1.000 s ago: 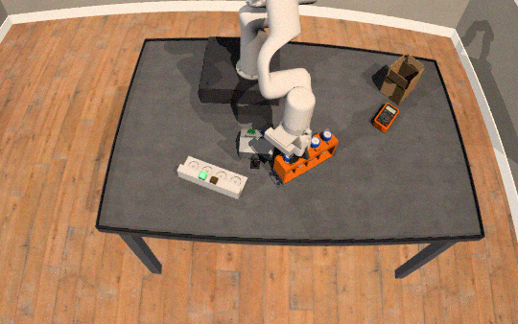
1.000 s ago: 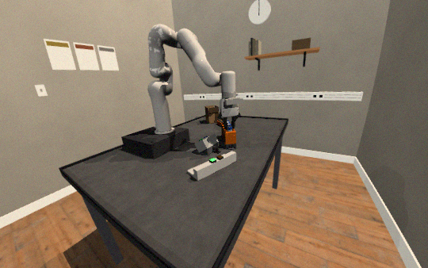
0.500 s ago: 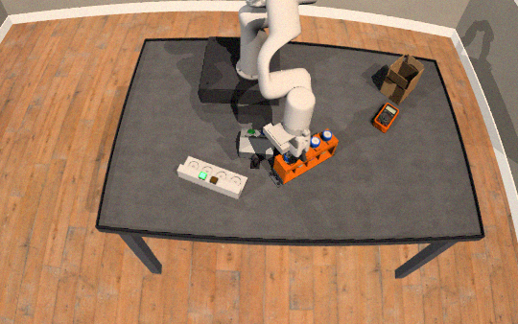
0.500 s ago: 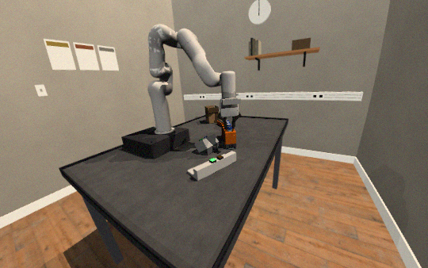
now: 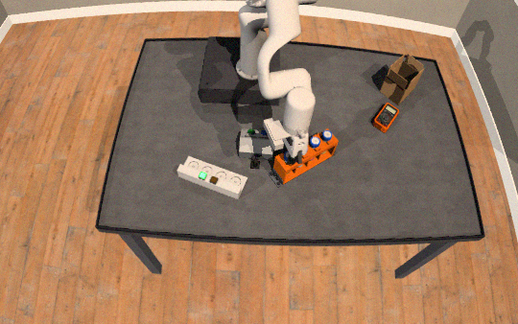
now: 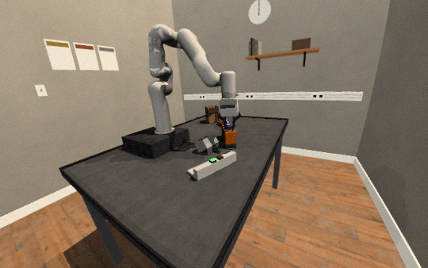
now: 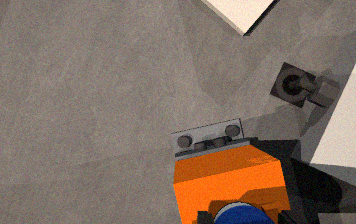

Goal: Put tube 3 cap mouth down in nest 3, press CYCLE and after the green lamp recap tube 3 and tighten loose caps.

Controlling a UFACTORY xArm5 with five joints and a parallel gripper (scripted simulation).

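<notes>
Now: the cap 4 10 mm below my hand. Round my hand: cap 3: 40 mm to the left, 30 mm behind, 10 mm below; then cap 2: 80 mm to the left, 60 mm behind, 10 mm below; then blue key: 120 mm behind, 80 mm to the right, 60 mm below.
</notes>
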